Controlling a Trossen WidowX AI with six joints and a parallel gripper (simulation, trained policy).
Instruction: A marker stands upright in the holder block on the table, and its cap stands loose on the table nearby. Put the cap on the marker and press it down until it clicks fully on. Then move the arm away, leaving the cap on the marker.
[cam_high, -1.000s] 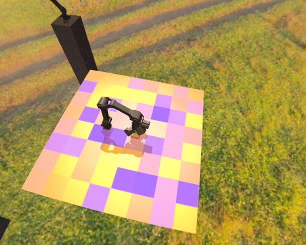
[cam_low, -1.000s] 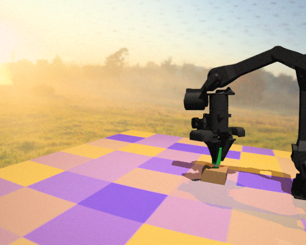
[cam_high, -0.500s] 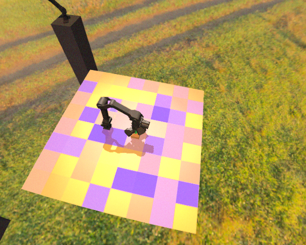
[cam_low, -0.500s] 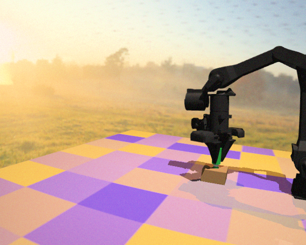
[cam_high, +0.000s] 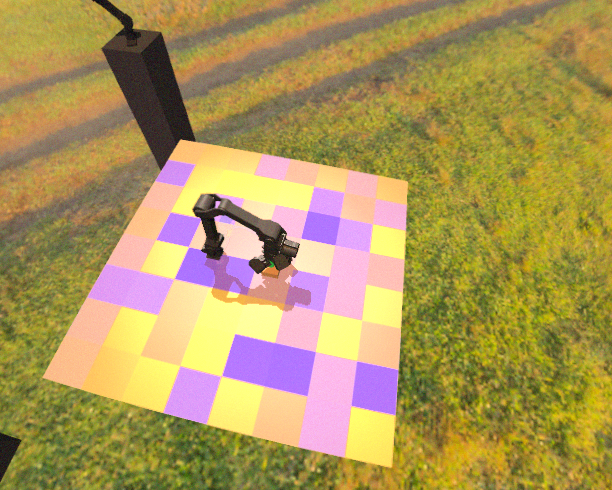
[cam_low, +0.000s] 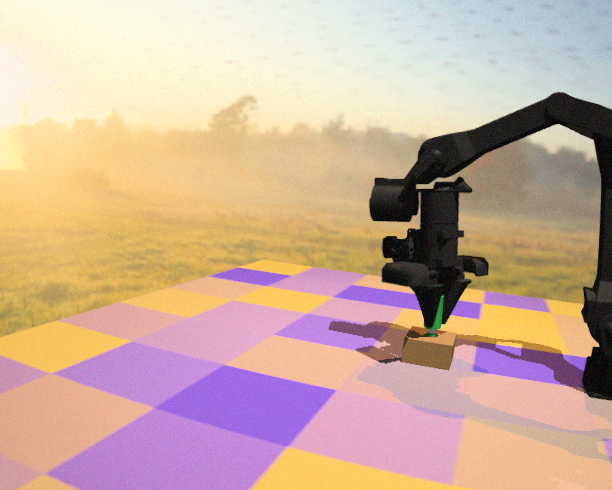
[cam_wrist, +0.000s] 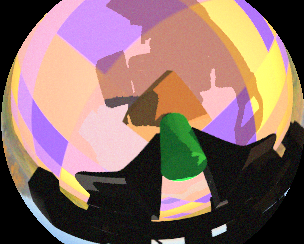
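The white ring is 1 cm below my gripper tip. The rest, counted from my gripper tip: holder block (4 cm below); then green cap (1 cm ahead, 2 cm above).
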